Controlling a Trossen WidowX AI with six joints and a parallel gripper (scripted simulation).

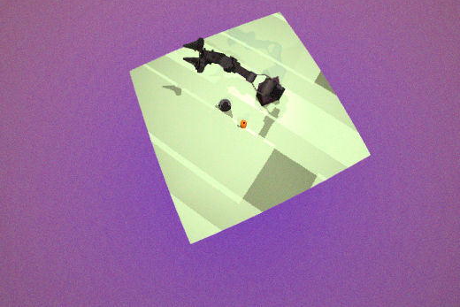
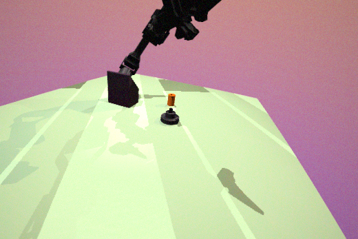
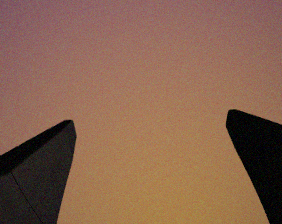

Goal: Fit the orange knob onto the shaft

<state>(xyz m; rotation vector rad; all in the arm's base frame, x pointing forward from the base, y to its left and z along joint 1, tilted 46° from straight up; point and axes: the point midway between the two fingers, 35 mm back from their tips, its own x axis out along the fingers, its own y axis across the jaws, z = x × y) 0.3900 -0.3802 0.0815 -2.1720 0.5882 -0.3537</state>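
Right now the orange knob is 18 cm behind my gripper tip, 33 cm to the left of it and 43 cm below it. From my gripper tip the other things lie so: dark round pedestal 12 cm behind, 15 cm to the left, 43 cm below.
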